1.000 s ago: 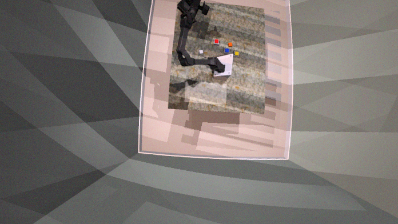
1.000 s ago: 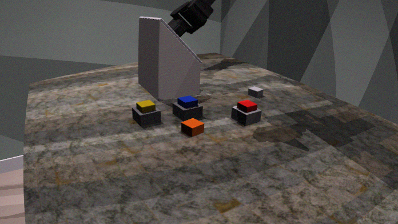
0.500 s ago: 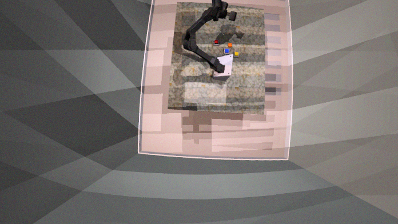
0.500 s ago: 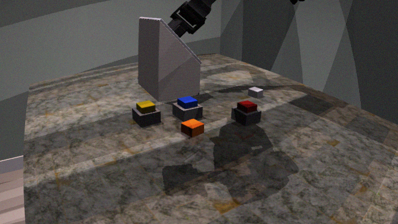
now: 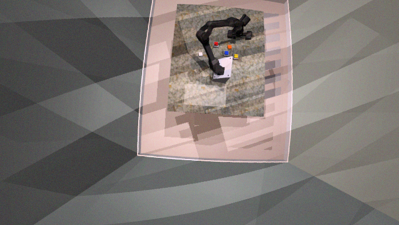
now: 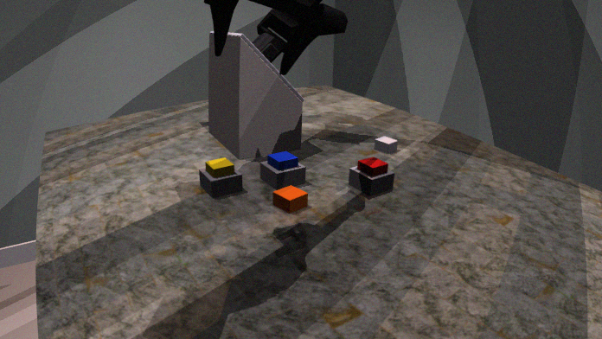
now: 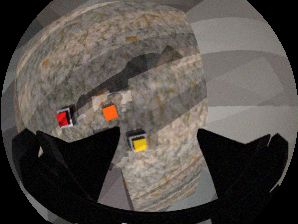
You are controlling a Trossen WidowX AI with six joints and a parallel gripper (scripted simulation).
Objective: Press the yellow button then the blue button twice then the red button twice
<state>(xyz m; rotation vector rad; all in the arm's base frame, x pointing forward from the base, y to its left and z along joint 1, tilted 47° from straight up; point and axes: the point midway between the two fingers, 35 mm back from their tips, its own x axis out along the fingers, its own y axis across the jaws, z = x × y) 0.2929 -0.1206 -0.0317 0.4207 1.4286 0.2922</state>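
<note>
My gripper tip is 9 cm past the yellow button, 1 cm to the left of it and 16 cm above it. Also, from my gripper tip: blue button (7 cm behind, 8 cm to the left, 16 cm below); then orange block (5 cm to the left, 18 cm below); then red button (19 cm to the left, 16 cm below).
</note>
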